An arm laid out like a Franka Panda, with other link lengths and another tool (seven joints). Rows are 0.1 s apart.
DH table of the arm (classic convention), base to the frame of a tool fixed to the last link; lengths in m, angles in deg. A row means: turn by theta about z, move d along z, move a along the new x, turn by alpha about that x. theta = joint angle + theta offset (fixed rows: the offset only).
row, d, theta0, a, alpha
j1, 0.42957, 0, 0, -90
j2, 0, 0, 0, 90
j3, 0.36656, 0, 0.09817, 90
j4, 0, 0, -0.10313, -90
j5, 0.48, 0, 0, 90
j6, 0, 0, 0.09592, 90
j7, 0.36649, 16, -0.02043, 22.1
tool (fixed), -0.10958, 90, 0, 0
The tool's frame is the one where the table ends.
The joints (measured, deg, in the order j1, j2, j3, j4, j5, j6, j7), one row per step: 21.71 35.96 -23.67 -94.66 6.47 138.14 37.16; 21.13 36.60 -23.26 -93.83 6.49 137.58 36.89; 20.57 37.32 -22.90 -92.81 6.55 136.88 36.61; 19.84 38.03 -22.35 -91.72 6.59 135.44 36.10; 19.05 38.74 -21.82 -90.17 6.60 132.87 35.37; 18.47 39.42 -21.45 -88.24 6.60 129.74 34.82; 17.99 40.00 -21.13 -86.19 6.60 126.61 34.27; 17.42 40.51 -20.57 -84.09 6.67 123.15 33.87; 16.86 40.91 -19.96 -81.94 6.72 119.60 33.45
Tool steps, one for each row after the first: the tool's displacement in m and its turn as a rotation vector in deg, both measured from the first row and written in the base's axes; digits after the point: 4 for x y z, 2 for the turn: 0.0017 -0.0018 -0.0032 0.01 0.47 0.11; 0.0039 -0.0035 -0.0059 0.02 0.96 0.22; 0.0033 -0.0052 -0.0096 0.13 2.18 0.44; 0.0012 -0.0072 -0.0107 0.26 4.10 0.77; -0.0003 -0.0073 -0.0080 0.39 6.11 1.03; -0.0009 -0.0063 -0.0025 0.55 7.91 1.38; -0.0029 -0.0028 0.0037 0.98 9.93 1.64; -0.0050 0.0015 0.0120 1.46 11.90 1.99
